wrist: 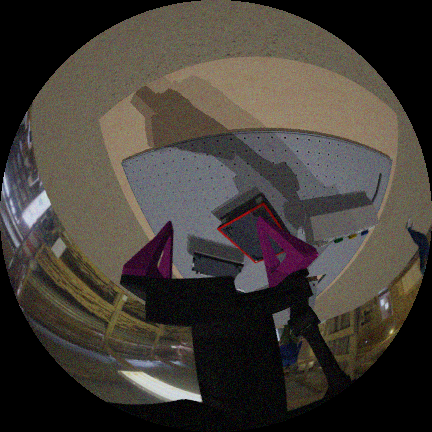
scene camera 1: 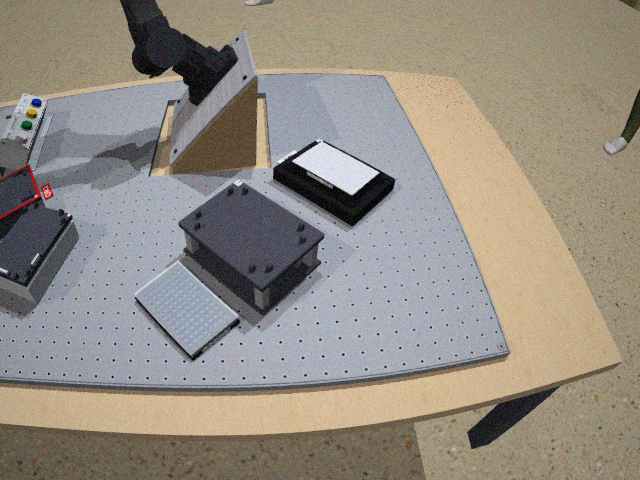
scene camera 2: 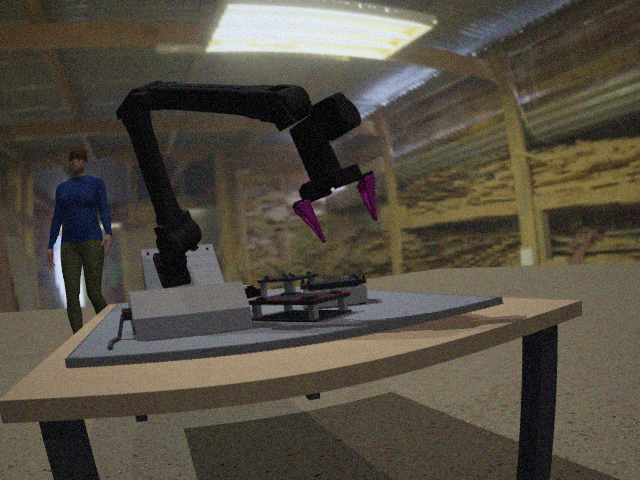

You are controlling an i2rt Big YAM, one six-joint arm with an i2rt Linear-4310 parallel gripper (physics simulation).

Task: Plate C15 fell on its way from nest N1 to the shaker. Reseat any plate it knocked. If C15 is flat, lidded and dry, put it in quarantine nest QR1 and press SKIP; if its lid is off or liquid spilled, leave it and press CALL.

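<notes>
A clear plate with pale blue wells lies flat on the perforated board, beside a dark two-deck nest; its label is unreadable, and I cannot tell whether a lid is on. No puddle shows around it. Nest QR1, a dark deck with a red border, holds no plate that I can see. A dark-topped grey block stands beside it. The button panel has blue, yellow and green buttons. My gripper is open and empty, high above the table, outside scene camera 1's view.
A white-topped plate sits on a black base at the board's right rear. The arm's sloped mount stands behind the dark nest. The wooden table extends past the board's edge. A person stands behind the table.
</notes>
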